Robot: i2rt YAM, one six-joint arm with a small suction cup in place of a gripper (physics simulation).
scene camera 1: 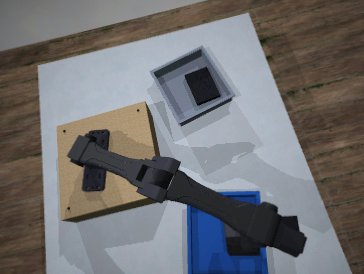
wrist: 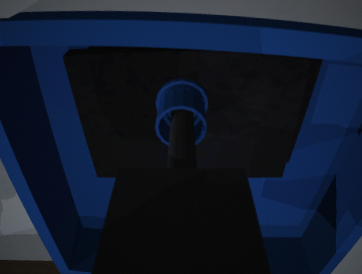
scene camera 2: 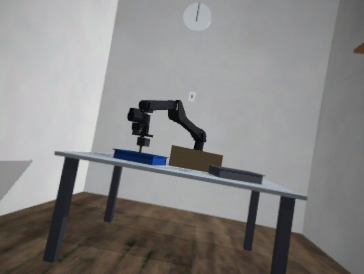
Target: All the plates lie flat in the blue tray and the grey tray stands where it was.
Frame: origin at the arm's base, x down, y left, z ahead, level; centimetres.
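Seen in the pictures: hand, tool point: (wrist: 182, 94) (scene camera 2: 139, 159); arm's base, link origin: (scene camera 1: 96, 160) (scene camera 2: 197, 152).
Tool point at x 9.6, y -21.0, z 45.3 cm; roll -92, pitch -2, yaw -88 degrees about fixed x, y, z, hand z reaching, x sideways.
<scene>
Offsets run from my tool point to a thing's top centre.
A black square plate @[dx -1.0, dy -0.4, dz -1.5 cm] (scene camera 1: 242, 247) (wrist: 112, 109) lies in the blue tray @[dx -3.7, dy -1.6, dz -6.1 cm] (scene camera 1: 205, 231) (scene camera 2: 140, 157) (wrist: 180, 32) at the near right of the table. My suction cup (scene camera 2: 140, 150) (wrist: 181, 95) reaches down into the tray and sits on the middle of this plate. In the overhead view the wrist hides the cup and part of the plate. A second black plate @[dx -1.0, dy +50.9, dz -11.0 cm] (scene camera 1: 202, 85) lies flat in the grey tray @[dx -3.7, dy +50.4, dz -14.9 cm] (scene camera 1: 219, 73) (scene camera 2: 235, 174) at the far side of the table.
The arm's base is mounted on a tan wooden block (scene camera 1: 121, 125) (scene camera 2: 194, 159) on the left, between the two trays. The arm stretches from it across the table to the blue tray. The table's right edge runs close past both trays.
</scene>
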